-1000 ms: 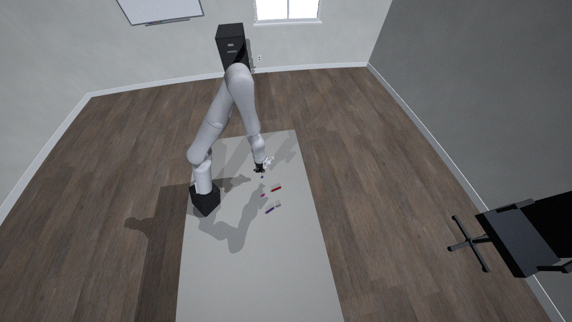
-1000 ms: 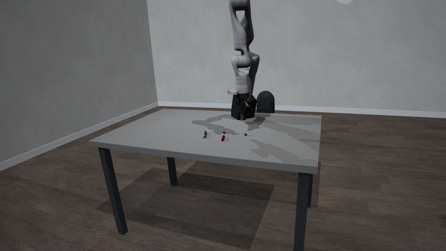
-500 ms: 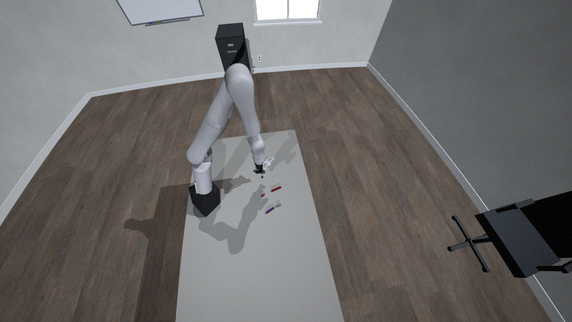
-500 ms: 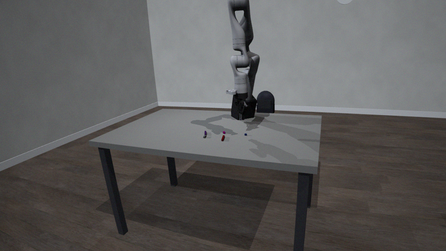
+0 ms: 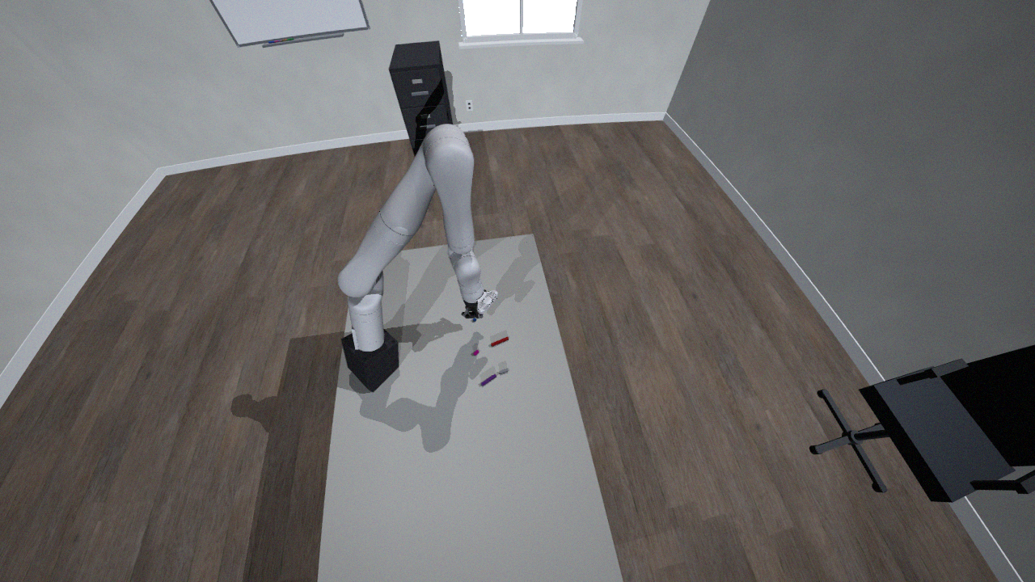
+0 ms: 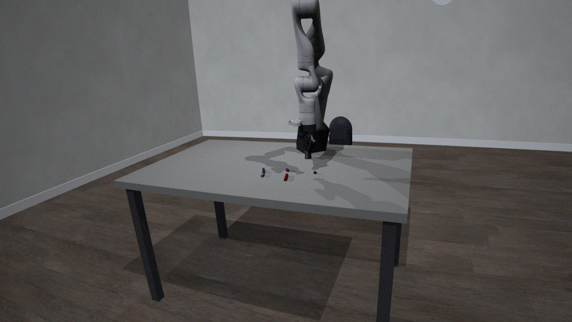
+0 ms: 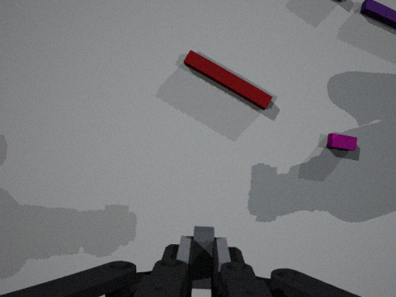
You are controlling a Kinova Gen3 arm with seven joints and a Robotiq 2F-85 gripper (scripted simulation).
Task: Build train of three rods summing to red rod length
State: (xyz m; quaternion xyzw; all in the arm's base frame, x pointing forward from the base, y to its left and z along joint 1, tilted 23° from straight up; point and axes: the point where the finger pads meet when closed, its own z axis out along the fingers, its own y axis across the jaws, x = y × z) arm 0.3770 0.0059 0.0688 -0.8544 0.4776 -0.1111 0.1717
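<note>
The blue rod is 9 cm below my hand, 3 cm to the left of it and 2 cm behind it. From my hand the other things lie so: grey rod (21 cm to the right, 9 cm below, 3 cm ahead); red rod (10 cm to the right, 9 cm below, 5 cm ahead); magenta rod (11 cm to the right, 9 cm below, 5 cm behind).
</note>
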